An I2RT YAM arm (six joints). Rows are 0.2 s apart.
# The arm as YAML. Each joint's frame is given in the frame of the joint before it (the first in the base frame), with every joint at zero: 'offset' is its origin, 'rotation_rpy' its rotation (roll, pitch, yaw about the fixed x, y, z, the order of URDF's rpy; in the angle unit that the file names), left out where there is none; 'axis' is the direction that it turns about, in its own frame. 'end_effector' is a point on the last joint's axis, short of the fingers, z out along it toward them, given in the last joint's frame.
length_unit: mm
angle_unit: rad
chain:
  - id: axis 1
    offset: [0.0, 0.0, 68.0]
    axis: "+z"
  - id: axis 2
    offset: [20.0, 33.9, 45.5]
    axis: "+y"
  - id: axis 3
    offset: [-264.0, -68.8, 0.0]
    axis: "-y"
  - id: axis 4
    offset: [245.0, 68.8, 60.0]
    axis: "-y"
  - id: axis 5
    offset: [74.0, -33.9, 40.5]
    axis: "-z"
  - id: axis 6
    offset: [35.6, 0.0, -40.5]
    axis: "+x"
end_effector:
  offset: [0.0, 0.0, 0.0]
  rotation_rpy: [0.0, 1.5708, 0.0]
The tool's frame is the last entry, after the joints.
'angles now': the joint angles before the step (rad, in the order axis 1, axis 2, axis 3, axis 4, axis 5, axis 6). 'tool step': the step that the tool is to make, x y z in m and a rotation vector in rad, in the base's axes. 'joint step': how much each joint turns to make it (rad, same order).
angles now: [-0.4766, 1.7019, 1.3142, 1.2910, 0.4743, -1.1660]
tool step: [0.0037, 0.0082, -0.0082, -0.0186, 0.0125, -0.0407]
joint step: [0.0263, 0.0143, -0.0237, 0.0704, 0.0230, -0.0755]
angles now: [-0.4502, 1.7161, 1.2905, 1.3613, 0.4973, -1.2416]
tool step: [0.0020, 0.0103, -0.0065, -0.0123, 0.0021, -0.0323]
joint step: [0.0300, 0.0073, -0.0251, 0.0680, 0.0262, -0.0662]
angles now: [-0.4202, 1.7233, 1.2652, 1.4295, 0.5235, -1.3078]
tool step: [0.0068, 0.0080, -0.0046, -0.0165, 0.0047, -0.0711]
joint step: [0.0307, 0.0366, 0.0134, 0.0828, 0.0406, -0.1109]
